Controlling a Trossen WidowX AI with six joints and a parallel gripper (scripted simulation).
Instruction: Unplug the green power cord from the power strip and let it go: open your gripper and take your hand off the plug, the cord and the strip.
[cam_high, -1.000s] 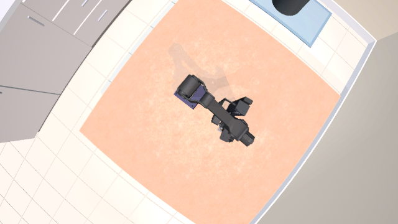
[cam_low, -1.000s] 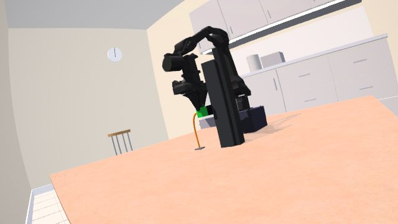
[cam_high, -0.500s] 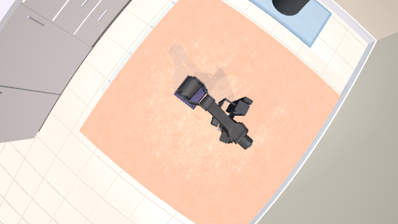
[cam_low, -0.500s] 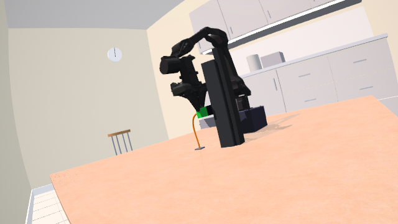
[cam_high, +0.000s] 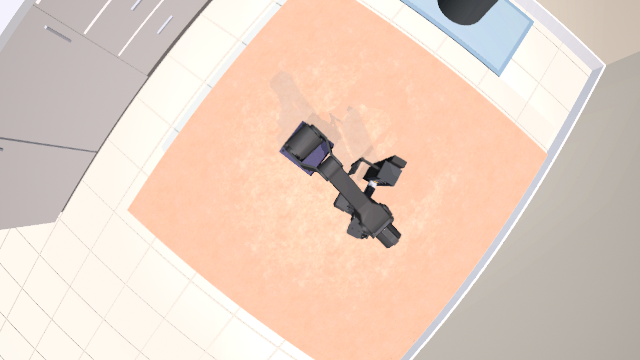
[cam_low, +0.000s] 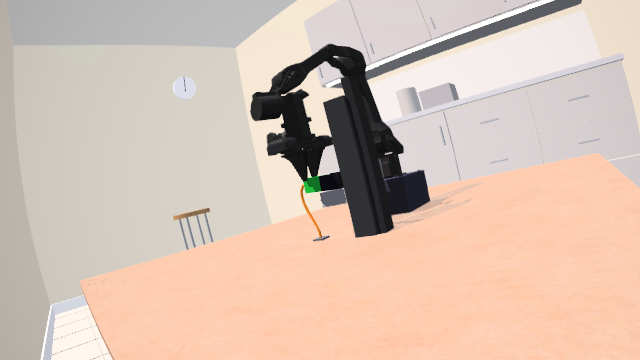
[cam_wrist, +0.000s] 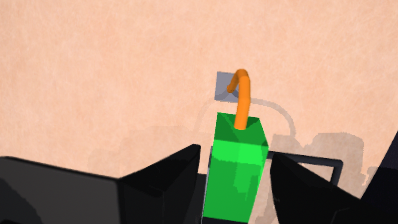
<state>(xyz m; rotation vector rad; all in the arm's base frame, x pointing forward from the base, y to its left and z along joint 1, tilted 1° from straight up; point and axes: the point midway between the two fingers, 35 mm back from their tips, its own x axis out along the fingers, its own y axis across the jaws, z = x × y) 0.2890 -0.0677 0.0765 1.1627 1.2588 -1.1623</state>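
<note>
My gripper tip is 3 cm to the right of the green plug and 1 cm past it. The rest, counted from my gripper tip: black power strip: 14 cm to the left, 1 cm behind, 1 cm above.
</note>
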